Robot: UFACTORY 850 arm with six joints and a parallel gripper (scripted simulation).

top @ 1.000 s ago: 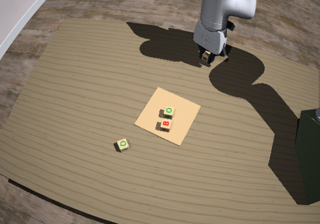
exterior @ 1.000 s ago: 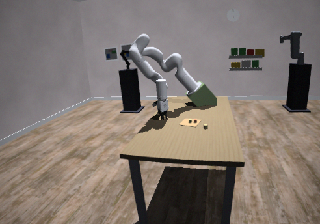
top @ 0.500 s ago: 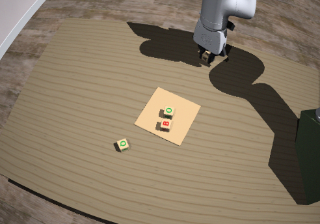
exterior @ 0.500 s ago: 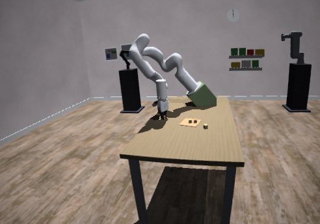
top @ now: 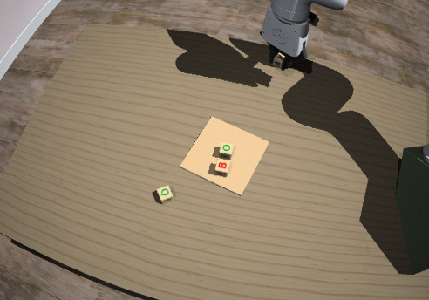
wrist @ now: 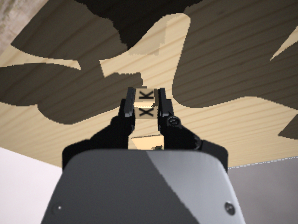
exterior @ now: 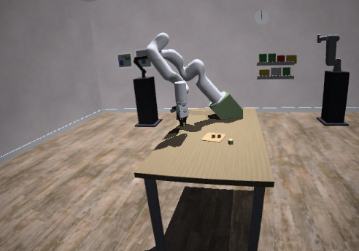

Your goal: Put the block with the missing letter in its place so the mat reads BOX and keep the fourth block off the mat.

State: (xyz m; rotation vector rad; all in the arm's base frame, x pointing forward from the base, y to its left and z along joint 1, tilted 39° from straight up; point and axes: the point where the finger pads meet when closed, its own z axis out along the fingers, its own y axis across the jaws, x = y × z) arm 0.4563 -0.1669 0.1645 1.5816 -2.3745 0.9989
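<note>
Now: the tan mat 240 mm to the left of my hand, 80 mm below it and 80 mm ahead of it. From my hand the other things lie so: green O block: 360 mm to the left, 180 mm ahead, 70 mm below; then x block: 10 mm below.
</note>
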